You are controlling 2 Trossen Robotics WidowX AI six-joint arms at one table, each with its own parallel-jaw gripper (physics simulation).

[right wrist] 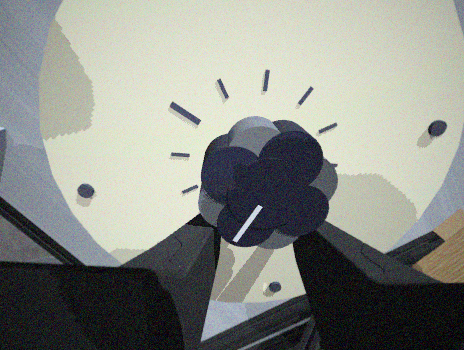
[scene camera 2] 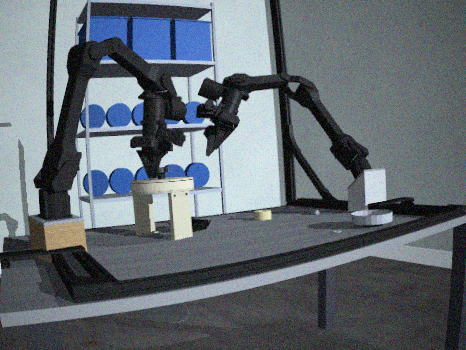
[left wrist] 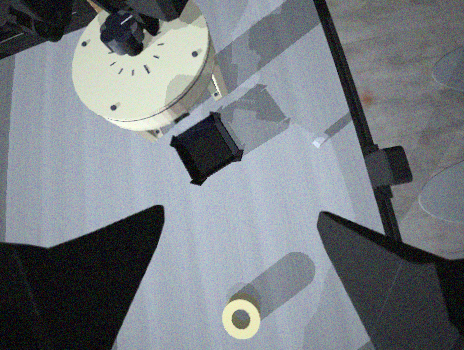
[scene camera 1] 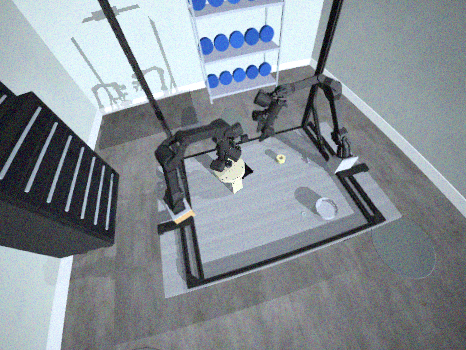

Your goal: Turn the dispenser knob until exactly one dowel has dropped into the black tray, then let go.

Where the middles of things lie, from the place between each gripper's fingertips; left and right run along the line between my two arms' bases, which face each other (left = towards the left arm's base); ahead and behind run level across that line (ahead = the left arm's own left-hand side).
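Scene:
Right hand: 20 mm to the right of the cream dispenser (scene camera 2: 161,184) and 10 mm short of it. Ring (left wrist: 234,326): 140 mm below my right hand, 350 mm to the left of it, 30 mm behind it. Going by their middles, the dispenser is the nearest to my right hand of the things named here.
Cream dispenser relative to my left hand: 6 cm below, 9 cm ahead, 19 cm to the right. Ring relative to my left hand: 19 cm below, 5 cm ahead, 13 cm to the left. By its middle, the cream dispenser is nearer to my right hand than to my left hand.

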